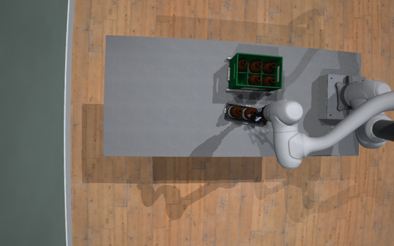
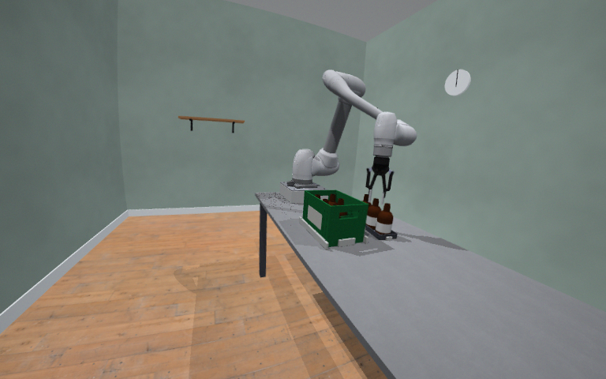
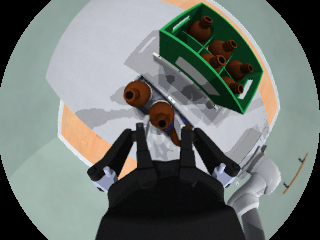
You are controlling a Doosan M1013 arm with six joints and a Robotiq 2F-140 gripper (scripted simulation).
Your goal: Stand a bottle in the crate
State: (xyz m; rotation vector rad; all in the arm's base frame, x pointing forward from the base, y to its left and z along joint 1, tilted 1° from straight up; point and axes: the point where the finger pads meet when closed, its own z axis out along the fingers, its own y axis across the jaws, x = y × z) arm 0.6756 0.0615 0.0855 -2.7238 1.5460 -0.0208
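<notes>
Right now my hand is 90 mm above the brown bottle. Round my hand: green crate (240 mm to the right, 90 mm below, 40 mm behind); then dark tray (160 mm below).
</notes>
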